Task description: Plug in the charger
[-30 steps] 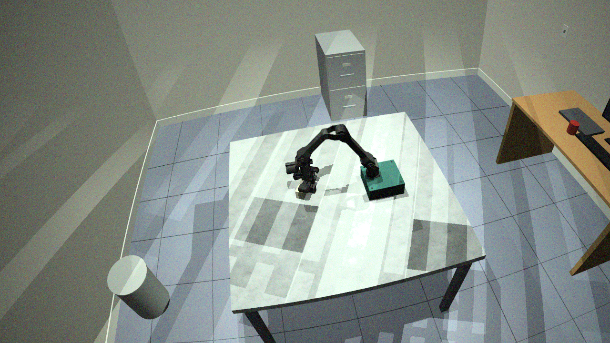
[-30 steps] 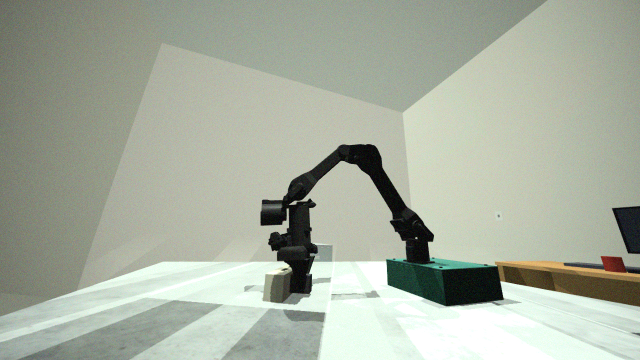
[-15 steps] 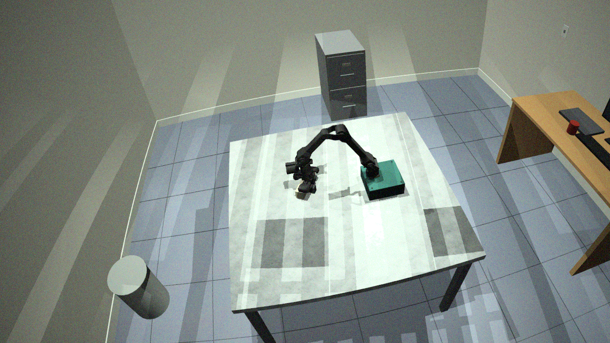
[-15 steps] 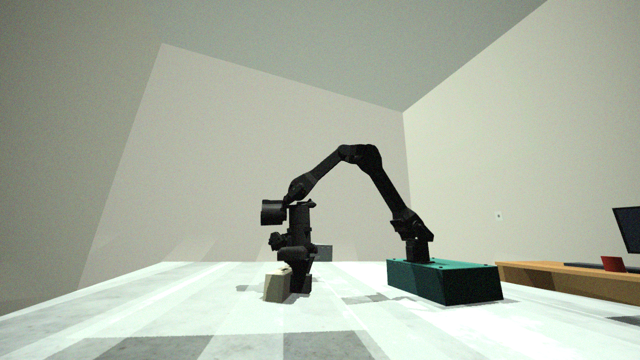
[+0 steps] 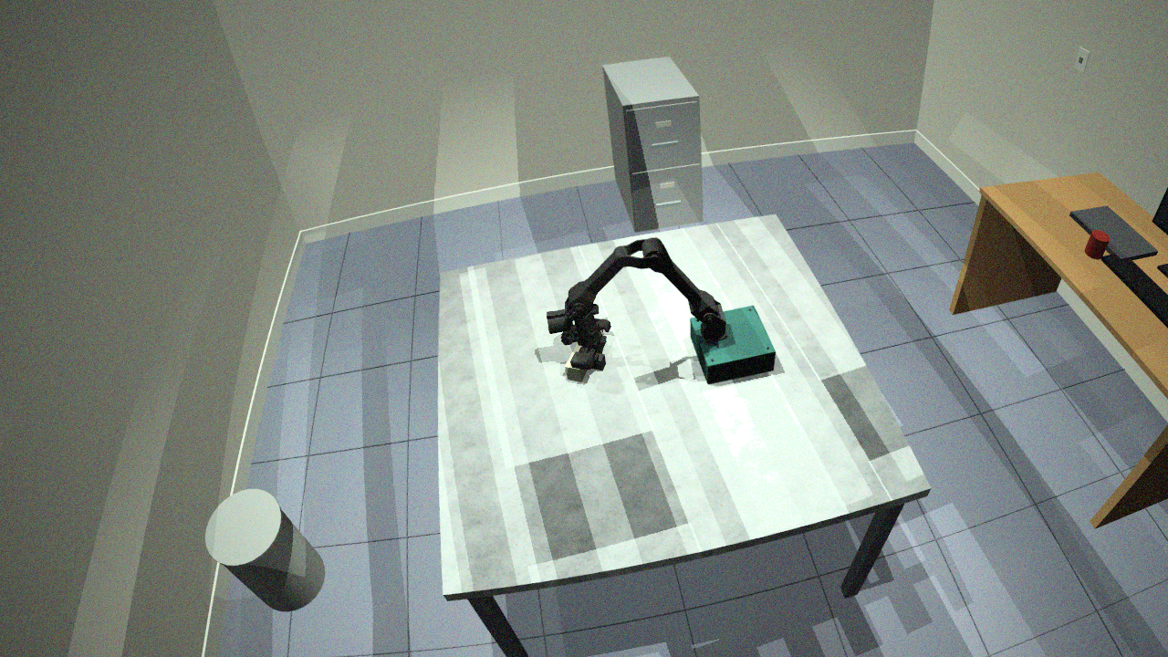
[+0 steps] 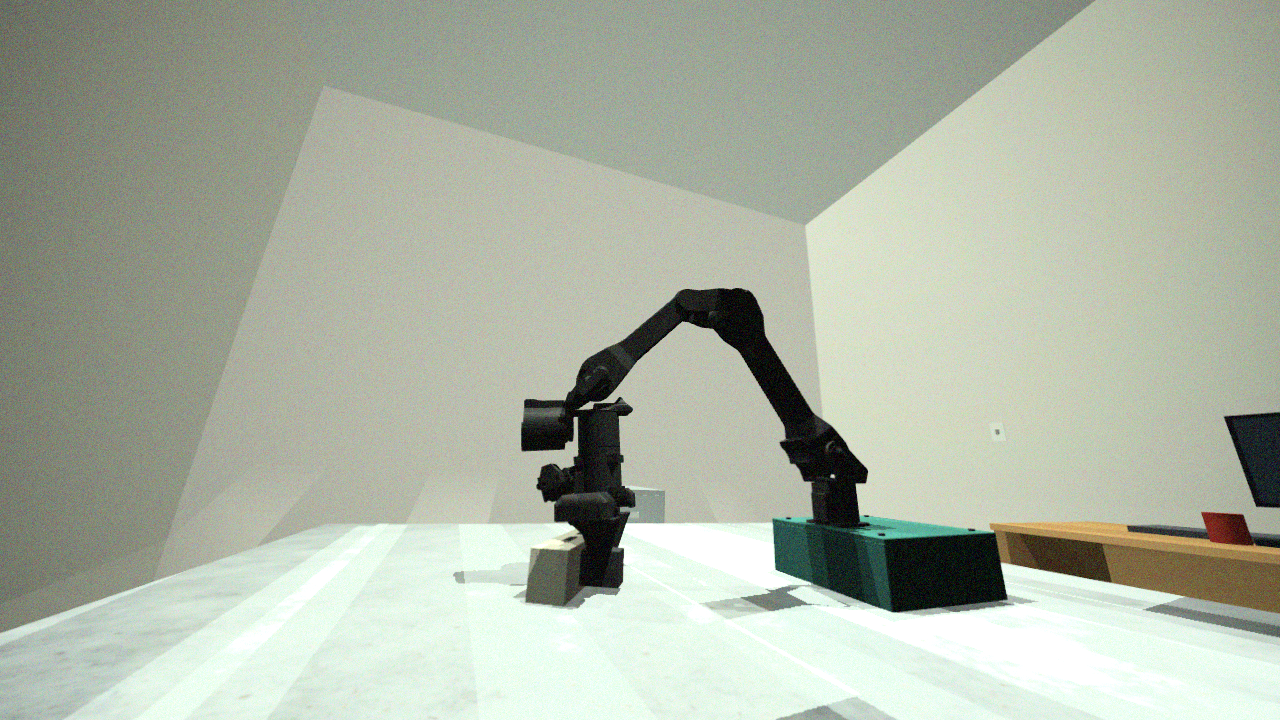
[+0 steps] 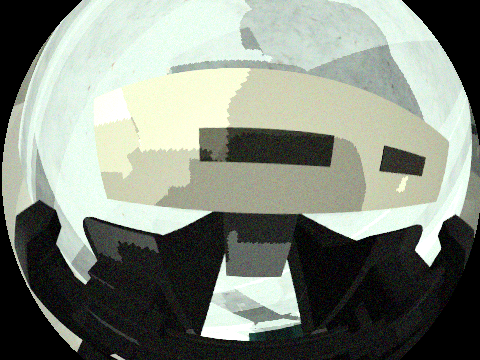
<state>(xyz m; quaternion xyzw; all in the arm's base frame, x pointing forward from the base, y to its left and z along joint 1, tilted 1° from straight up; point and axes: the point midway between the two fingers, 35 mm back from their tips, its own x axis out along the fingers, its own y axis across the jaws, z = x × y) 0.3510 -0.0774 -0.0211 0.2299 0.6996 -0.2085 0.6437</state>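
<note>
My gripper tip is 1 cm short of the charger, 1 cm to the left of it and 1 cm below it.
</note>
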